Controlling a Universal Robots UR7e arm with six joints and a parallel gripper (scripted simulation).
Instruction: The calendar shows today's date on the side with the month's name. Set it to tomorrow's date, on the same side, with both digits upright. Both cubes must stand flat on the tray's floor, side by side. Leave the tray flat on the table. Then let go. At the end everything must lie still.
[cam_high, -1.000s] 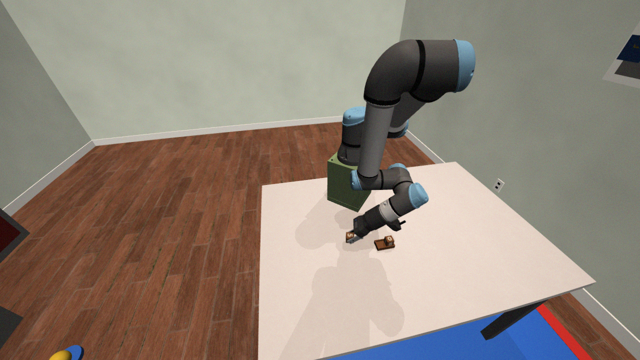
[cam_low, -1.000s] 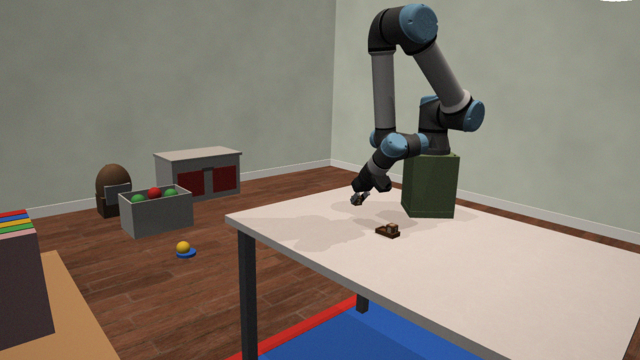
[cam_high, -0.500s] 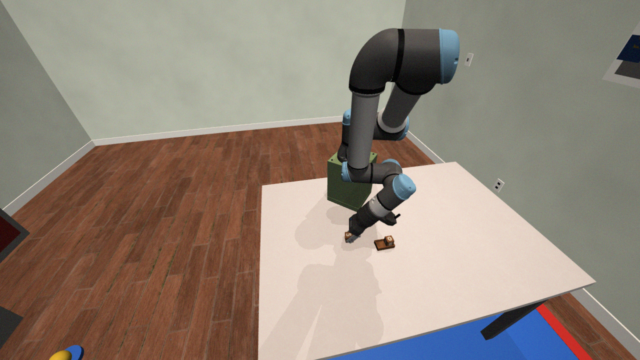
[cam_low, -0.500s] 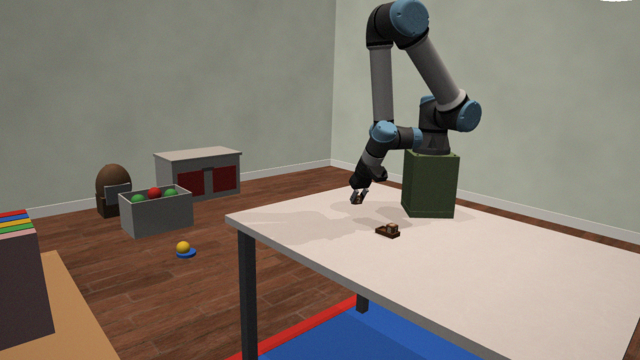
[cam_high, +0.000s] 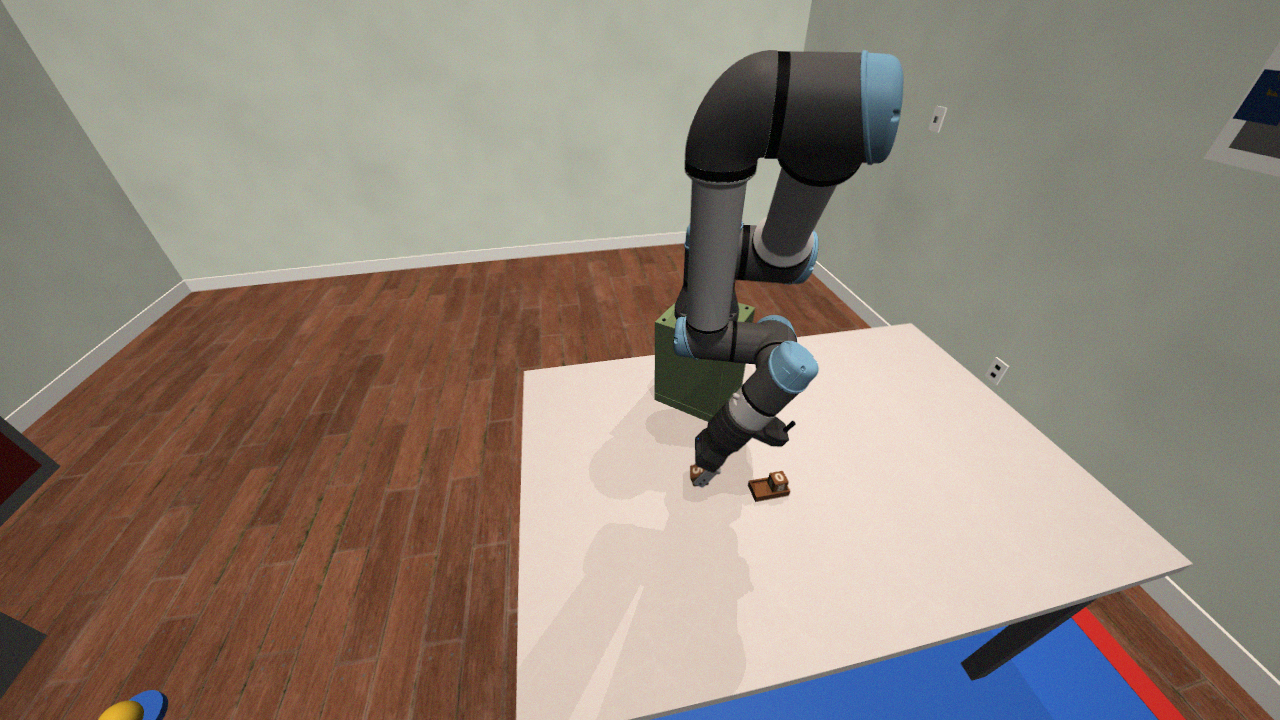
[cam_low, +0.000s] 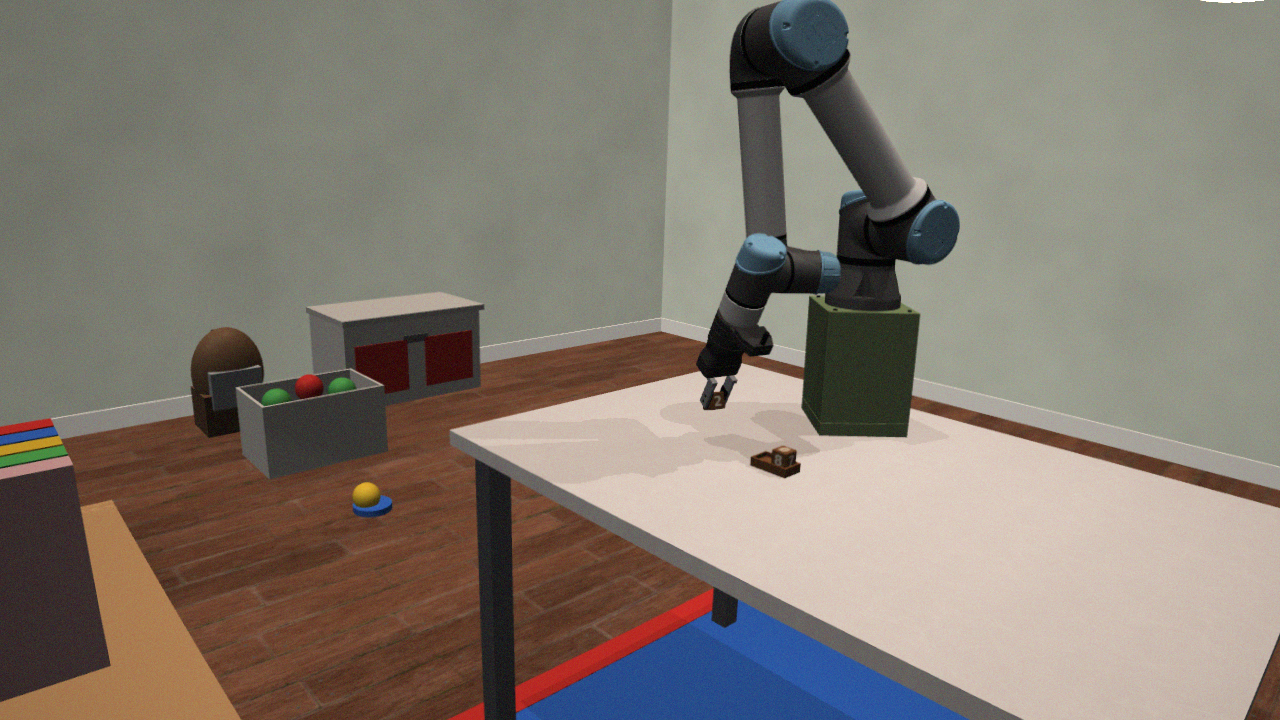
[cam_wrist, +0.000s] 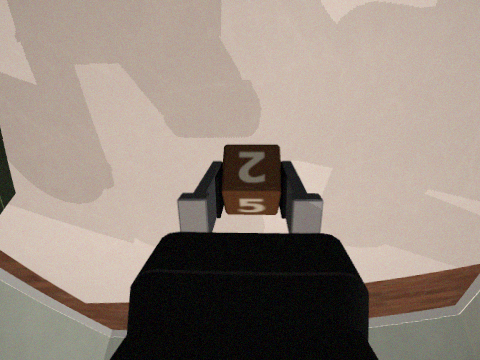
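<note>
My hand is 10 mm to the left of the brown cube and 10 mm above it.
</note>
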